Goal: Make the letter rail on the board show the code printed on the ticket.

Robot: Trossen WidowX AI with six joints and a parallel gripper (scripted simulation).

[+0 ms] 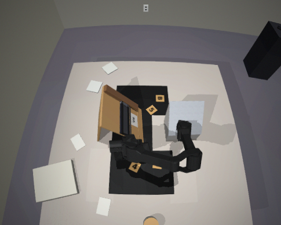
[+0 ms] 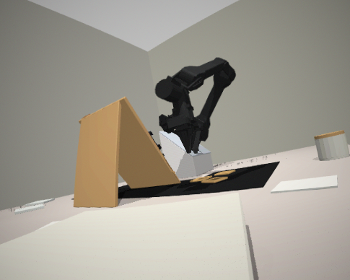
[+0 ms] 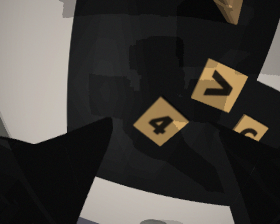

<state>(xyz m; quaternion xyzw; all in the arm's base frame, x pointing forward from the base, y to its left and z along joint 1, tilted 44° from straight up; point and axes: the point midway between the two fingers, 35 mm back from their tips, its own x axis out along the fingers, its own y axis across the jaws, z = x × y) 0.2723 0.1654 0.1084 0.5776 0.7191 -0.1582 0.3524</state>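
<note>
My gripper tip is now 9 cm above the tile marked 4, 4 cm to the right of it and 2 cm past it. From my gripper tip the other things lie so: black mat: 18 cm to the right, 9 cm below, 7 cm behind; then g tile: 15 cm behind, 9 cm below, 1 cm to the left; then v tile: 9 cm below, 7 cm behind, 4 cm to the right.
</note>
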